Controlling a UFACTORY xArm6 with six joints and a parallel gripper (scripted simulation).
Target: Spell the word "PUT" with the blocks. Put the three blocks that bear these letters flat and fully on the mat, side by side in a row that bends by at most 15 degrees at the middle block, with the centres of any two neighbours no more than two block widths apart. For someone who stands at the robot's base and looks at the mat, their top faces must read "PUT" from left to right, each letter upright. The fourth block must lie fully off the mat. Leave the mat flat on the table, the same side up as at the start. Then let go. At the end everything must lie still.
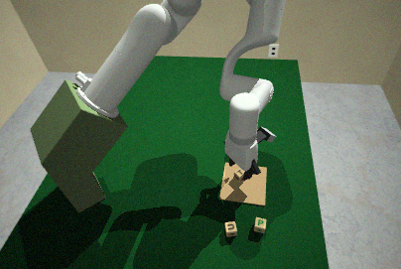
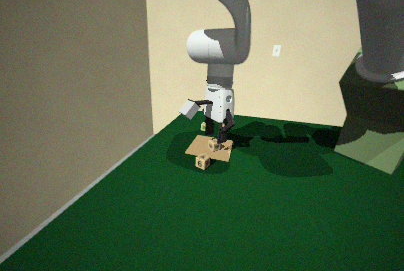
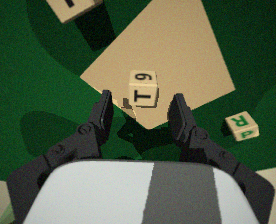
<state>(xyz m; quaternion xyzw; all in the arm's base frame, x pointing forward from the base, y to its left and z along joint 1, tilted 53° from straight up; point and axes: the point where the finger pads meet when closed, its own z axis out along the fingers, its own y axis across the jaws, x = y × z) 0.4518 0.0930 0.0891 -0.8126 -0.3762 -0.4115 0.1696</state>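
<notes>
Right now my hand is 60 mm above the mat, 20 mm short of it and 10 mm to the left of it. Round my hand: P block: 130 mm to the right, 110 mm ahead, 50 mm below.
</notes>
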